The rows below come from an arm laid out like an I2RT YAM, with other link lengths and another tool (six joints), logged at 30 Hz.
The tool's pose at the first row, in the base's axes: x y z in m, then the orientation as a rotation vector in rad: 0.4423 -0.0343 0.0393 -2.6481 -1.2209 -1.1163
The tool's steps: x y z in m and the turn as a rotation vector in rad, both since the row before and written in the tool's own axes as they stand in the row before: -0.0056 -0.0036 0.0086 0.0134 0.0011 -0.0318; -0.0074 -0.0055 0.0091 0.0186 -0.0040 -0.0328; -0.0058 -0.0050 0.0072 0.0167 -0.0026 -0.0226; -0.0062 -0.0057 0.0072 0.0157 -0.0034 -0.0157; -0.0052 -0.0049 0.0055 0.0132 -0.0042 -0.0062; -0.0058 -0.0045 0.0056 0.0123 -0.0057 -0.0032; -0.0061 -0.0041 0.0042 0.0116 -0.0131 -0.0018
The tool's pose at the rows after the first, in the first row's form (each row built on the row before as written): 0.4426 -0.0329 0.0285 -2.6271 -1.2701 -1.1097; 0.4411 -0.0315 0.0157 -2.6058 -1.3223 -1.0921; 0.4394 -0.0301 0.0054 -2.5877 -1.3587 -1.0763; 0.4369 -0.0287 -0.0053 -2.5734 -1.3848 -1.0595; 0.4343 -0.0277 -0.0139 -2.5653 -1.3968 -1.0428; 0.4318 -0.0274 -0.0228 -2.5604 -1.4046 -1.0249; 0.4286 -0.0281 -0.0306 -2.5629 -1.4119 -0.9991
